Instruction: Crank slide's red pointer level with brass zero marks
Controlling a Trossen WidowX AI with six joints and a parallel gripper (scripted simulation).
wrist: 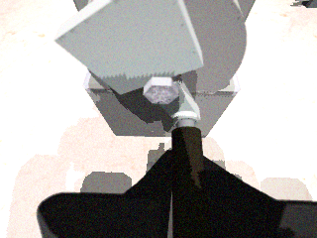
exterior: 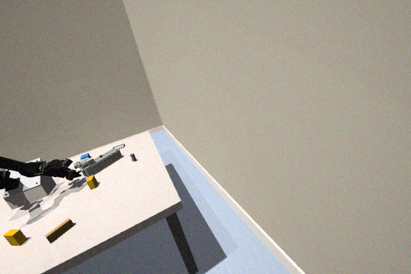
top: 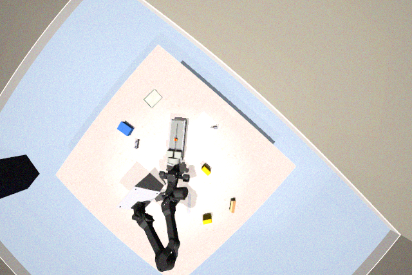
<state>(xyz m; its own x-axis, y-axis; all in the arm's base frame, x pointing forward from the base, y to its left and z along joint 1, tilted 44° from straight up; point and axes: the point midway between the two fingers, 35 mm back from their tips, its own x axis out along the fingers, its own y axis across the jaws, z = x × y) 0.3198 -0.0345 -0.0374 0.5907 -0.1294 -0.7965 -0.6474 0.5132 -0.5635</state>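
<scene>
The crank lies 40 mm above my gripper tip and 10 mm behind it. The rest, counted from my gripper tip: blue block 420 mm to the left, 110 mm behind, 20 mm below; dark brown crank handle 30 mm above, 10 mm to the right, 10 mm behind; red pointer 120 mm to the left, 120 mm ahead, 50 mm above.
</scene>
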